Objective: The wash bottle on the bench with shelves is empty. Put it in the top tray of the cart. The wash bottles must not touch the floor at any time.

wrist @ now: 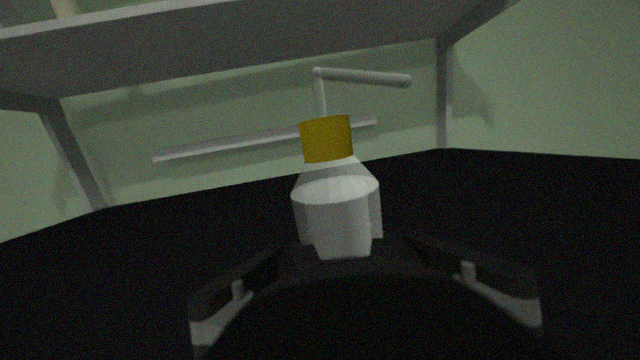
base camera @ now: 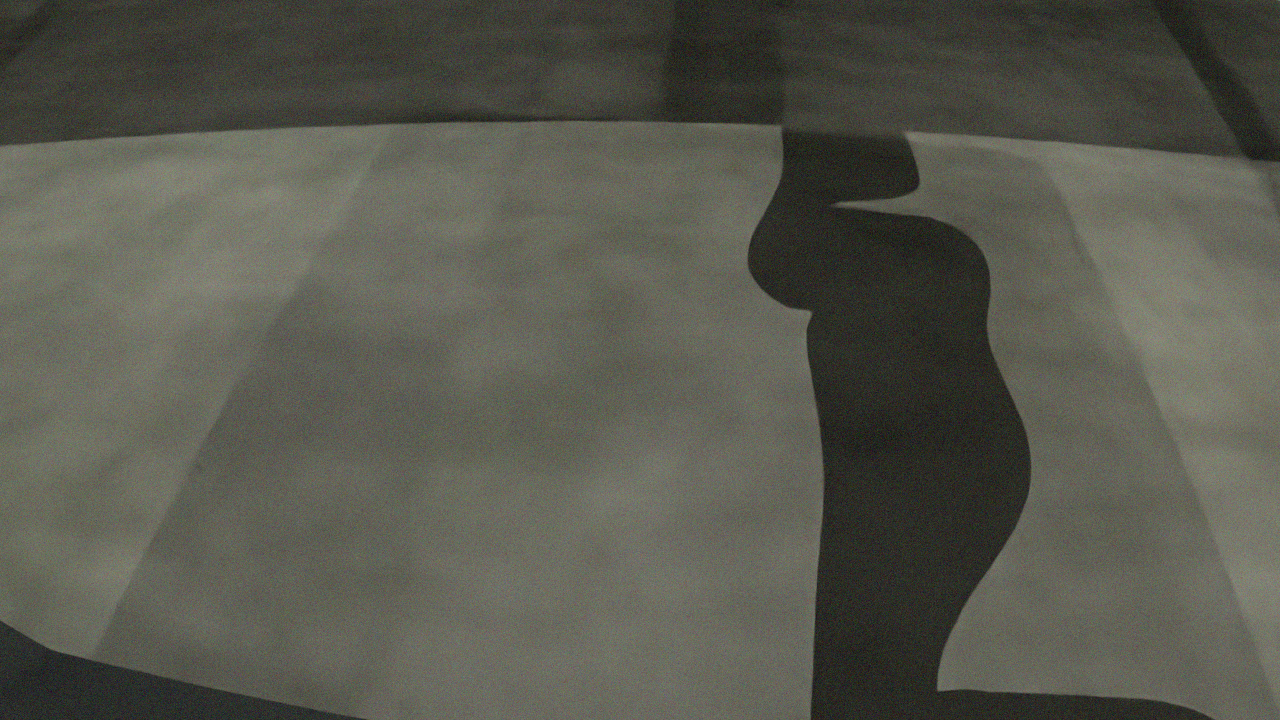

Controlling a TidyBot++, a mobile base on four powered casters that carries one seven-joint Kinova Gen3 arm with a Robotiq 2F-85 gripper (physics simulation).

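Frame: origin at the arm's base, x ahead, y left, z up, level; centimetres.
Seen in the pictures: gripper, fingertip midpoint: (wrist: 340,234).
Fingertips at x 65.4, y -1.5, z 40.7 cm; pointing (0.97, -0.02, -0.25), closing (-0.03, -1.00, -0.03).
Note:
A point is followed by its place in that frame.
The wash bottle (wrist: 337,200) @(x 59.2, y -1.4, z 46.7 cm) stands on the black bench top (wrist: 500,200) @(x 74.7, y -26.1, z 36.6 cm) in the middle of the wrist view. It has a whitish, see-through body, a yellow cap and a thin grey spout bent to the right. My gripper (wrist: 340,234) @(x 65.4, y -1.5, z 40.7 cm) is shut on the wash bottle, with a finger at each side of its body. The bottle's lower end is hidden by the dark gripper body. The cart and its top tray do not show in either view.
A grey shelf (wrist: 225,45) runs above and behind the bottle, with support posts at left and right. A thin light bar (wrist: 220,146) @(x 118.1, y 38.4, z 53.2 cm) crosses behind the bottle before a pale green wall (wrist: 560,100) @(x 134.8, y -112.5, z 48.5 cm). In the base camera, a dark winding shadow (base camera: 904,402) @(x 39.0, y -12.7, z -39.6 cm) lies on a grey surface (base camera: 537,402) @(x 36.7, y 10.0, z -39.6 cm).

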